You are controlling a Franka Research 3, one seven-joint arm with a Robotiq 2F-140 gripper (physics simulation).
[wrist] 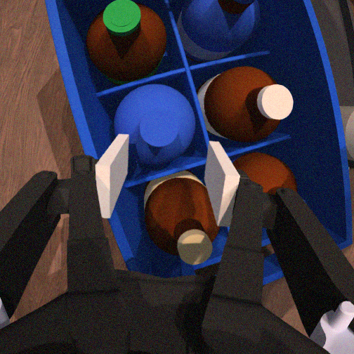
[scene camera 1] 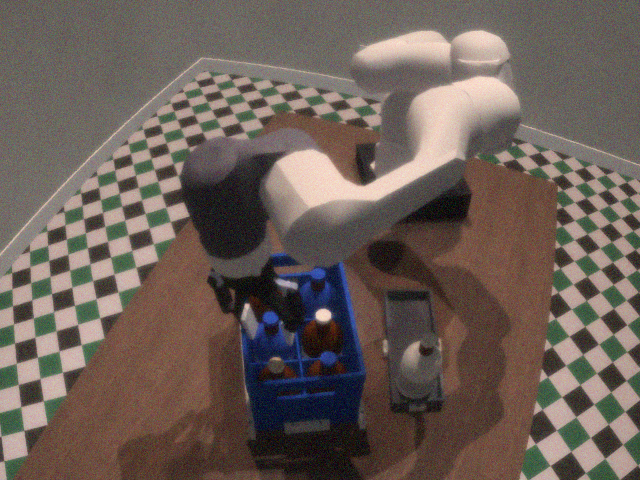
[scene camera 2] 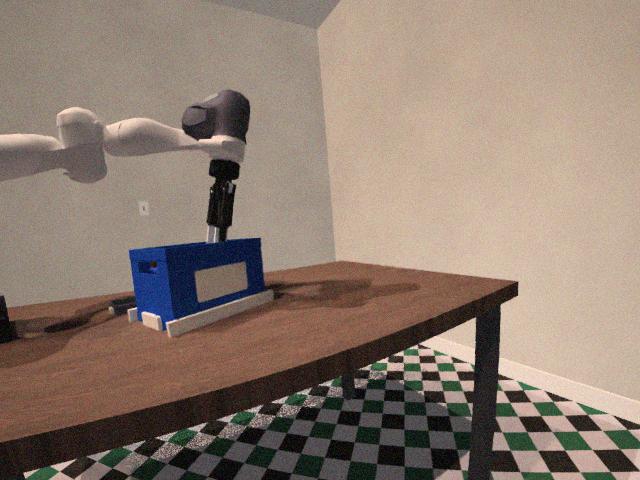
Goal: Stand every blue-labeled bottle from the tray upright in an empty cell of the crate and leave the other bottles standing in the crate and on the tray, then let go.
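Observation:
The blue crate (scene camera 1: 310, 405) (scene camera 2: 149, 294) (wrist: 327, 90) holds upright bottles. A blue bottle with a blue cap (scene camera 1: 269, 341) (wrist: 142, 107) stands in a left-side cell. Another blue bottle (scene camera 1: 316, 298) (wrist: 217, 27) stands in the other column. My gripper (scene camera 1: 268, 328) (scene camera 2: 216, 235) (wrist: 167, 156) is partly open, with its pads apart on either side of the blue-capped bottle's top and nothing held. The dark tray (scene camera 1: 407, 317) bears a pale bottle with a brown cap (scene camera 1: 413, 369), standing. The crate wall hides the bottles in scene camera 2's view.
Brown bottles in the crate have a white cap (scene camera 1: 323, 316) (wrist: 275, 102), a green cap (wrist: 122, 16), a tan cap (scene camera 1: 276, 365) (wrist: 194, 247) and a blue cap (scene camera 1: 328, 358). Dividers and crate walls stand close around the fingers. Pale strips (scene camera 2: 222, 314) line the crate's base.

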